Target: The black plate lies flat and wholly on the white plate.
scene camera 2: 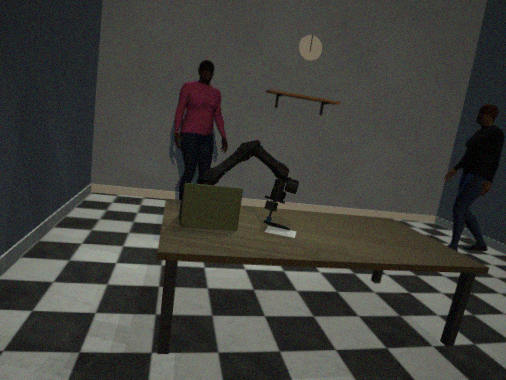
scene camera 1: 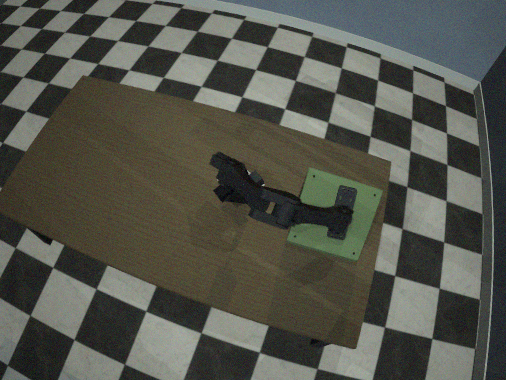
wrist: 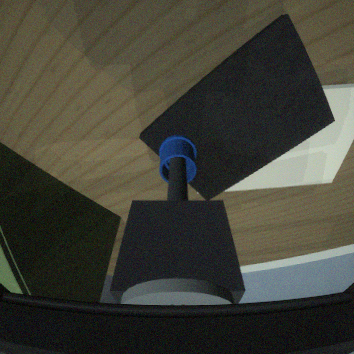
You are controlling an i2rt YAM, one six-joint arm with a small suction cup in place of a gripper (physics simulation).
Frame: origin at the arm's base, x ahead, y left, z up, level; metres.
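Where they show: hand at its tool point: [scene camera 2: 267,223] [wrist: 177,146]; arm's base at its link origin: [scene camera 2: 206,197] [scene camera 1: 342,212].
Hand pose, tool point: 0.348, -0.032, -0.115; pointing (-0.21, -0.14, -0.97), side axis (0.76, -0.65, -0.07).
Observation:
Things, the pixels of their top centre, and the offset from my tool point, as dx, dy, dz. Level surfaces: height alone.
- black plate at its top centre: [wrist: 243,143] [scene camera 1: 239,189] [scene camera 2: 277,221] +0.050, -0.013, +0.020
- white plate at its top centre: [wrist: 270,150] [scene camera 2: 280,231] +0.057, -0.069, -0.019
- wooden table at its surface level: dz -0.025
The black plate [wrist: 242,105] [scene camera 2: 279,224] is a thin dark square. It hangs from my blue suction cup [wrist: 177,154] [scene camera 2: 270,219], which sits on it near one corner. The plate is tilted, with its far end low over the white plate [wrist: 309,158] [scene camera 2: 282,232]. The white plate lies flat on the wooden table [scene camera 1: 122,171] [scene camera 2: 347,245]. In the wrist view the black plate covers part of the white plate and reaches out past it over bare wood. In the overhead view my arm [scene camera 1: 278,204] hides both plates.
The arm's green base block [scene camera 1: 322,191] [scene camera 2: 210,206] [wrist: 53,228] stands near the table's end, close behind the plates. Two people [scene camera 2: 199,122] [scene camera 2: 476,176] stand on the checkered floor beyond the table. A wall shelf [scene camera 2: 303,97] and a clock [scene camera 2: 309,47] hang behind.

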